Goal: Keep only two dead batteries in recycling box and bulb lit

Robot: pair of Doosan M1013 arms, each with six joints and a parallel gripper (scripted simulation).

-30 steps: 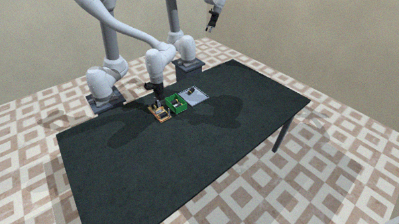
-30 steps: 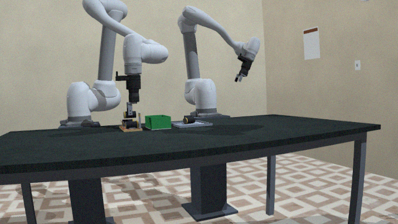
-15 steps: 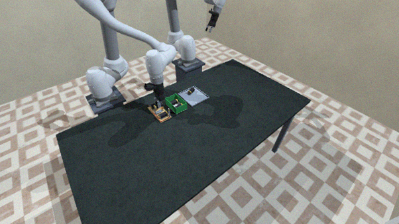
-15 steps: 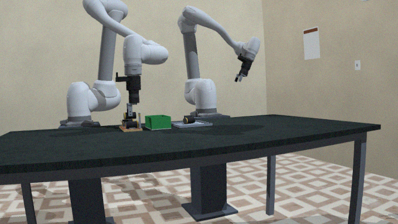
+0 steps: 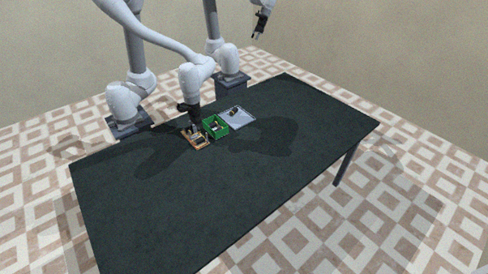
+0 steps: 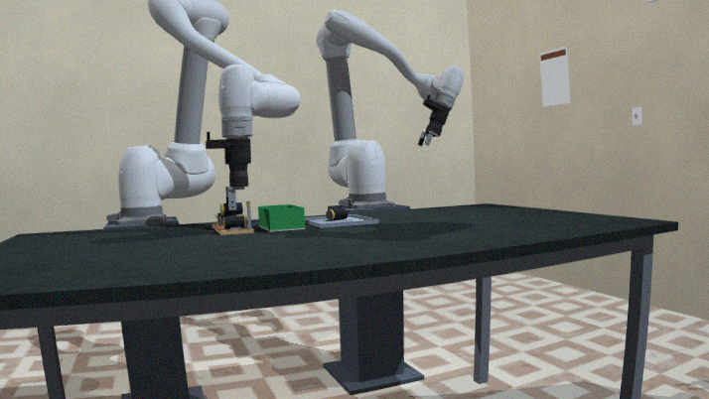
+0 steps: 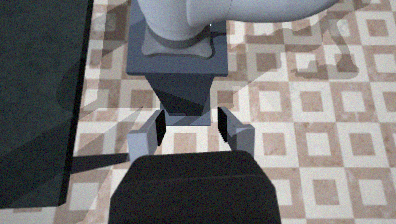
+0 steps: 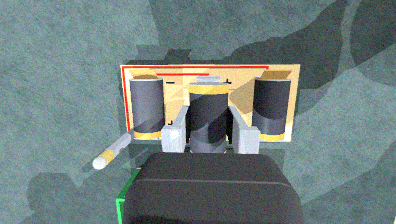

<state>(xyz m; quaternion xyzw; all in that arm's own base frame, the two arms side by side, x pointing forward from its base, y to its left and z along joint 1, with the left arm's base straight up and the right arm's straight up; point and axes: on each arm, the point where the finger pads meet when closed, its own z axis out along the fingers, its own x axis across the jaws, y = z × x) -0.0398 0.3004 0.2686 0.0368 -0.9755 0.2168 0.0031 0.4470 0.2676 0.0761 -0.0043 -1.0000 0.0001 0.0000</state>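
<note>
Now: the green recycling box 14 cm to the left of my right hand, 6 cm below it and 3 cm ahead of it. Round my right hand: grey tray: 32 cm to the left, 7 cm below, 2 cm ahead.
</note>
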